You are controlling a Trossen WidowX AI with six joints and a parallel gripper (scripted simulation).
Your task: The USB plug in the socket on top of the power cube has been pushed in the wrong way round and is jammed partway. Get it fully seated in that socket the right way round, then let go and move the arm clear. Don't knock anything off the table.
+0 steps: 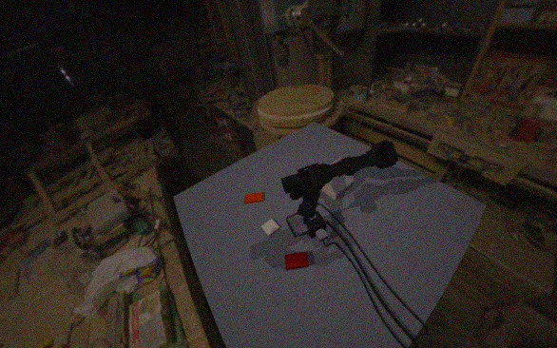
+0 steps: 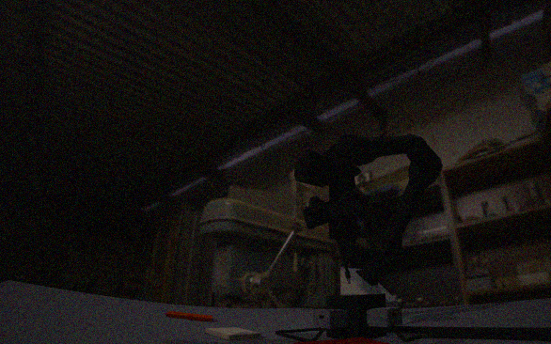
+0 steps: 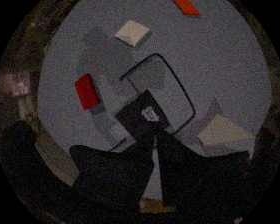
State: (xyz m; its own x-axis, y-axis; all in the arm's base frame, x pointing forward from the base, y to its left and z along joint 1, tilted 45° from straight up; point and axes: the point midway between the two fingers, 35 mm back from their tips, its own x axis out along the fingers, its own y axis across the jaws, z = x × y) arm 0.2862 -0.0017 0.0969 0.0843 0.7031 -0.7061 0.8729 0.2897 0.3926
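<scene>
Now: the USB plug 2 cm below my gripper tip. The rest, counted from my gripper tip: white tile 15 cm ahead, 13 cm to the right, 13 cm below; red tile 18 cm ahead, 13 cm below, 8 cm to the left; orange tile 35 cm to the right, 13 cm below, 10 cm ahead.
</scene>
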